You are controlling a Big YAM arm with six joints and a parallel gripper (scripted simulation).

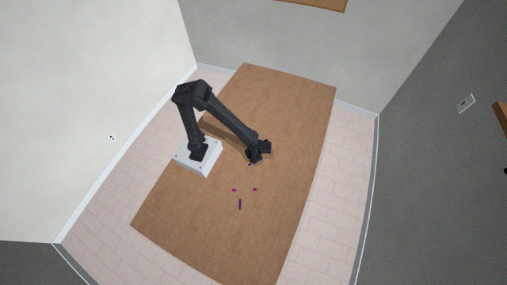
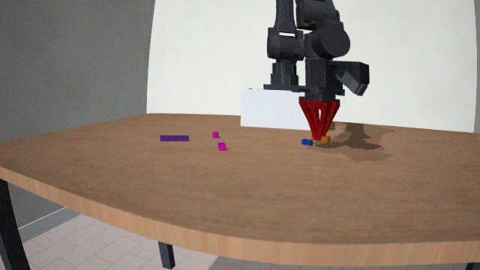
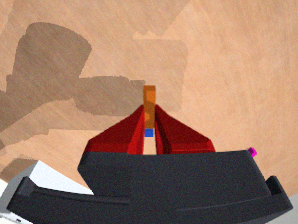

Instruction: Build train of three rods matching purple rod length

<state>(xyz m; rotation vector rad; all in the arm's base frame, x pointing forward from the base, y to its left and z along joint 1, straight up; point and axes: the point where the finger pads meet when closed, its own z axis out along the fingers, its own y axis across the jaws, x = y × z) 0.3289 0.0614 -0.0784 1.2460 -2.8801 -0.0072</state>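
Now: hand right at the orange rod. Round my hand: purple rod 10 mm behind, 280 mm to the right, 20 mm below.
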